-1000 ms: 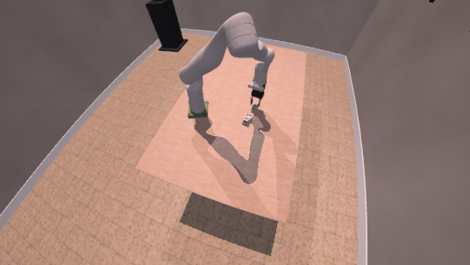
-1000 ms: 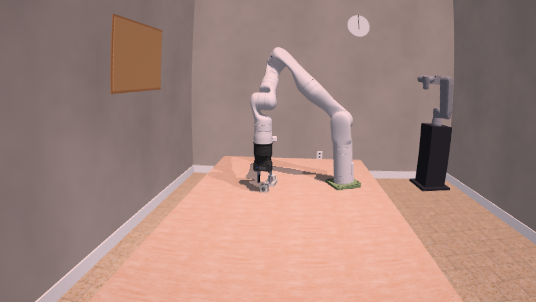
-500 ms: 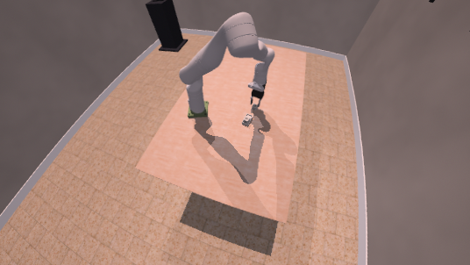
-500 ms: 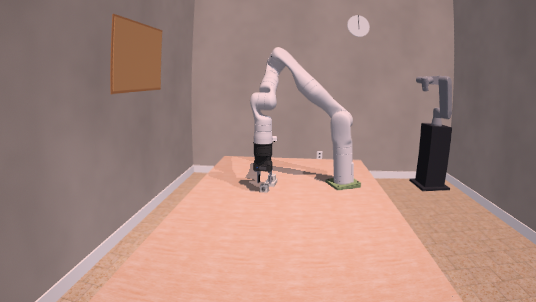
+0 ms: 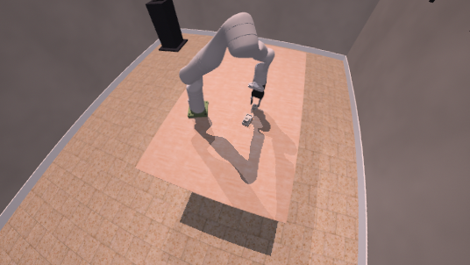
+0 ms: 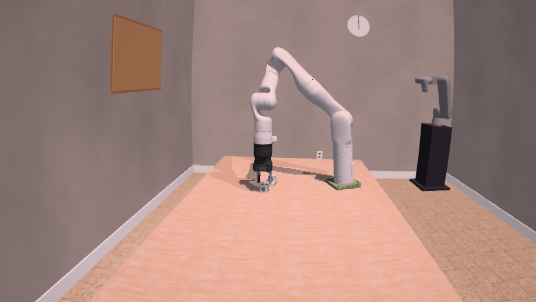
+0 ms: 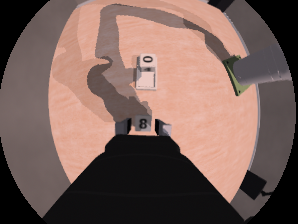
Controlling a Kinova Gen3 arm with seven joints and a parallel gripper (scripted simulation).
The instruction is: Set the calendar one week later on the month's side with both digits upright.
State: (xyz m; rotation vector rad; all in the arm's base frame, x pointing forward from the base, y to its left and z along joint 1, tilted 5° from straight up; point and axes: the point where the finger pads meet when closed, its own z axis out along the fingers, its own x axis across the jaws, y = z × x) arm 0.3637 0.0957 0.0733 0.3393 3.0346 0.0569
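Now: hand 11 cm to the left of the tray, 5 cm above it and 3 cm past it.
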